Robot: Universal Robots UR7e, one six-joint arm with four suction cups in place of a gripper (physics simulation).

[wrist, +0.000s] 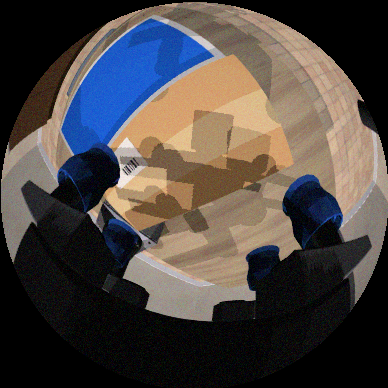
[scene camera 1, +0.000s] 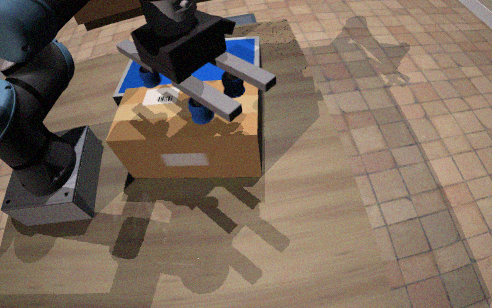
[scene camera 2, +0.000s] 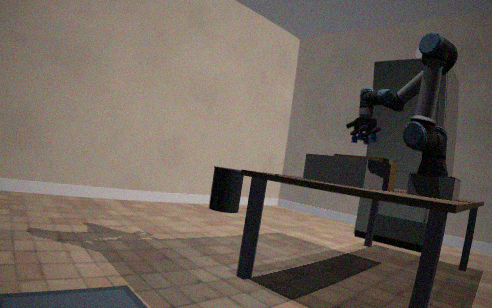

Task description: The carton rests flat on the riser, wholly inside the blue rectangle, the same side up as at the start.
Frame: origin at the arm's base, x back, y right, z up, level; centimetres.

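Seen in the pictures: hand, tool point: (wrist: 195,222) (scene camera 2: 363,141); arm's base, link origin: (scene camera 1: 49,168) (scene camera 2: 432,176).
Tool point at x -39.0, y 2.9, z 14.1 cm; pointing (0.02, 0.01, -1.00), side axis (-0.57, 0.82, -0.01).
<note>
Pixels of each thing's middle, then the offset from my tool point to it.
- brown carton, body centre: (wrist: 177,149) (scene camera 1: 190,130) (scene camera 2: 363,171) dx +3.6, dy -4.2, dz -16.0 cm
- riser, body centre: (wrist: 119,92) (scene camera 1: 192,80) (scene camera 2: 346,171) dx +1.4, dy -22.5, dz -17.4 cm
- blue rectangle, body centre: (wrist: 99,93) (scene camera 1: 187,63) dx +1.4, dy -22.5, dz -11.4 cm
The brown carton (scene camera 1: 200,155) (wrist: 220,85) stands on the table in front of the riser (scene camera 2: 330,167), outside the blue rectangle (scene camera 1: 245,50) (wrist: 110,80). Its far edge is close along the riser's near edge; whether they touch is unclear. Its barcode label (scene camera 1: 161,97) (wrist: 131,162) faces up. In the scene camera 2 view the riser hides most of it. My gripper (scene camera 1: 192,91) (scene camera 2: 364,137) (wrist: 197,220) is open: the blue suction cups hang clear above the carton, with a gap below them, and hold nothing. Exact tilt of the carton is hard to tell.
The arm's base box (scene camera 1: 55,192) (scene camera 2: 434,186) stands on the wooden table (scene camera 1: 310,240) (scene camera 2: 320,186), left of the carton in scene camera 1. A black bin (scene camera 2: 225,190) shows beyond the table's edge. A dark cabinet (scene camera 2: 392,100) stands behind the arm.
</note>
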